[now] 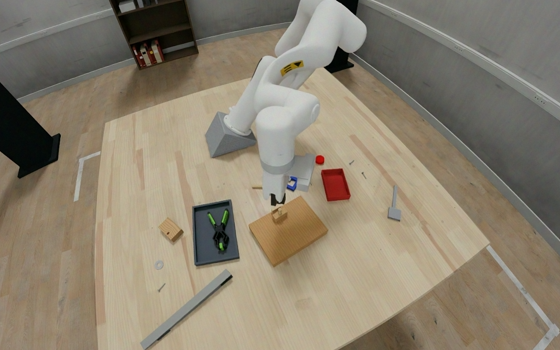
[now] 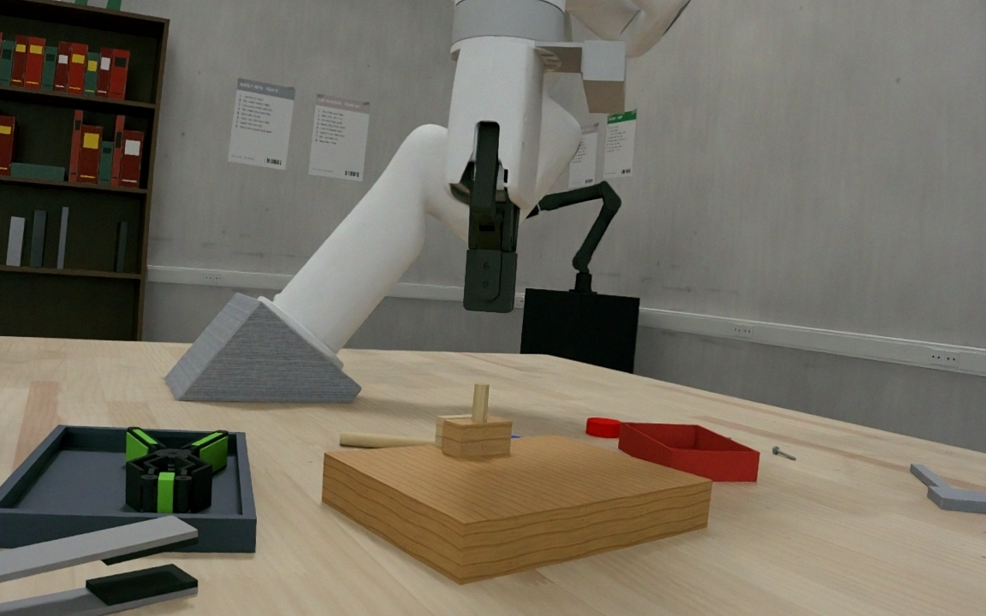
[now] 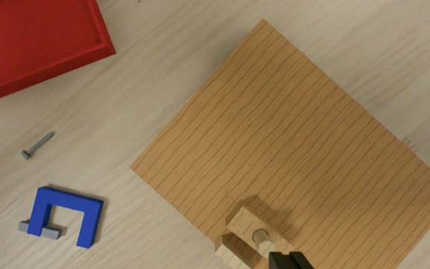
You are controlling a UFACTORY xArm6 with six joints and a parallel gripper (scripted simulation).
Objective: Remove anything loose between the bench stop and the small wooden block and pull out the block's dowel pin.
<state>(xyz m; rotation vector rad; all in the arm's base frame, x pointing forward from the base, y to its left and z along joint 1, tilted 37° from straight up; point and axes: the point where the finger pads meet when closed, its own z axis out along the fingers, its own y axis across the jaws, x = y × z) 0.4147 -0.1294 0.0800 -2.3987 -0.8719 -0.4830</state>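
Right now my hand is 90 mm above the dowel pin. From my hand the other things lie so: loose dowel (140 mm below, 140 mm behind, 20 mm to the left); bench board (120 mm below, 40 mm ahead); small wooden block (110 mm below).
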